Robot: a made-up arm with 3 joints. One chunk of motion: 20 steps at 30 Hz.
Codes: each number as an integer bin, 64 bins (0 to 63) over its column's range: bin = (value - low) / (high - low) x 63, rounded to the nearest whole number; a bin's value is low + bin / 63 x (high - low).
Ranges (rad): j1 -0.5..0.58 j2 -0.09..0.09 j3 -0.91..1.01
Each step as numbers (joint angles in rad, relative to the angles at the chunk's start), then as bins.
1 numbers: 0.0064 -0.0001 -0.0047
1 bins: 30 31 30
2 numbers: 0.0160 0.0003 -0.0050
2 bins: 30 32 30
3 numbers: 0.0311 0.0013 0.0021
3 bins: 31 32 30
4 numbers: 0.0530 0.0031 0.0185
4 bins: 32 33 30
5 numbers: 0.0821 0.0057 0.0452
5 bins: 34 33 31
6 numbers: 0.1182 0.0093 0.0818
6 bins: 36 35 33
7 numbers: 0.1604 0.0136 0.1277
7 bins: 39 36 34
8 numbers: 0.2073 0.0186 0.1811
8 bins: 41 38 36
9 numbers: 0.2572 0.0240 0.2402
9 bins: 44 40 38
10 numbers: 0.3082 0.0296 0.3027
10 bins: 47 42 40
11 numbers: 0.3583 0.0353 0.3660
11 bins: 50 44 42
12 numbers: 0.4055 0.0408 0.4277
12 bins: 53 46 44
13 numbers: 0.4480 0.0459 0.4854
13 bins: 55 48 46
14 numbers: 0.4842 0.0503 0.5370
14 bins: 57 49 47
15 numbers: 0.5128 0.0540 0.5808
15 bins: 59 50 49
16 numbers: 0.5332 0.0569 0.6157
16 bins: 60 51 50
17 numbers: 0.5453 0.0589 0.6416
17 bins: 61 52 51
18 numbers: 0.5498 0.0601 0.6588
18 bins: 61 53 51
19 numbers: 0.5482 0.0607 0.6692
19 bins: 61 53 52
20 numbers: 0.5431 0.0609 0.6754
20 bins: 61 53 52
